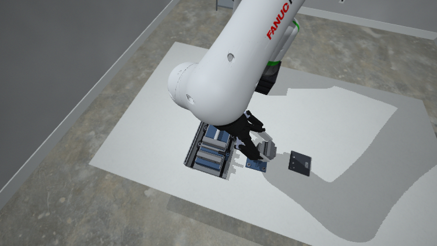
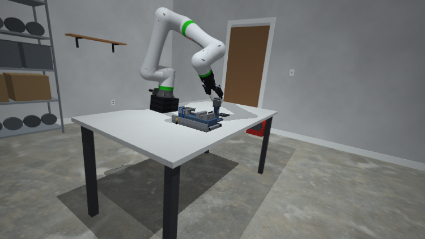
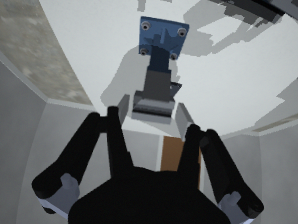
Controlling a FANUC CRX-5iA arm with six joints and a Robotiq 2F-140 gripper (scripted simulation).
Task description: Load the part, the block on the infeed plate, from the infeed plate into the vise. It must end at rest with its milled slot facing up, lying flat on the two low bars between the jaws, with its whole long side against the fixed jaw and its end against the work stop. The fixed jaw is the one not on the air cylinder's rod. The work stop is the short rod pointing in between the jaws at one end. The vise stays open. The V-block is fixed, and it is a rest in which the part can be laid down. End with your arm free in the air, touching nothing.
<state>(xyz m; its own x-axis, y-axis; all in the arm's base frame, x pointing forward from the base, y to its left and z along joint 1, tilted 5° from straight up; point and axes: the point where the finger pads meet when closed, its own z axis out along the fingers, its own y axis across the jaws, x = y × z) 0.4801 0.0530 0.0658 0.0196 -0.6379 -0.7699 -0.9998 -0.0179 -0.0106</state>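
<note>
Right now my hand is 1 cm to the right of the part and 1 cm above it. Also, from my hand: air cylinder rod: 19 cm to the right, 10 cm below, 5 cm behind; vise: 19 cm to the right, 13 cm below, 3 cm behind; air cylinder: 19 cm to the right, 12 cm behind, 10 cm below.
</note>
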